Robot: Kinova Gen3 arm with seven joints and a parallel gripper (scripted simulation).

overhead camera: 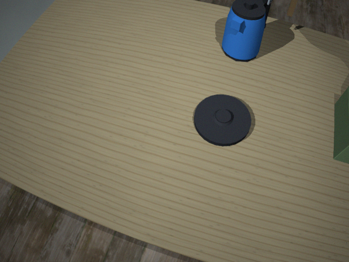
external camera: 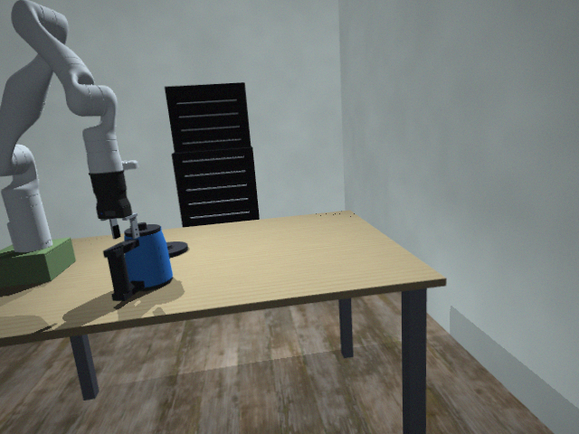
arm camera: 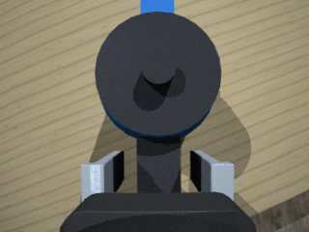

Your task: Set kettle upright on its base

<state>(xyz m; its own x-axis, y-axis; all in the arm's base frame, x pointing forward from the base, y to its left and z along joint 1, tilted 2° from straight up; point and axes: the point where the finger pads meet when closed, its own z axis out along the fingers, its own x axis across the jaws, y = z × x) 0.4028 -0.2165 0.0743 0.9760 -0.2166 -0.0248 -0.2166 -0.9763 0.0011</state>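
Right now my hand is 9 cm above the blue kettle, 3 cm to the right of it and 1 cm short of it. From my hand the other things lie so: black round base: 35 cm to the left, 17 cm below, 3 cm behind.
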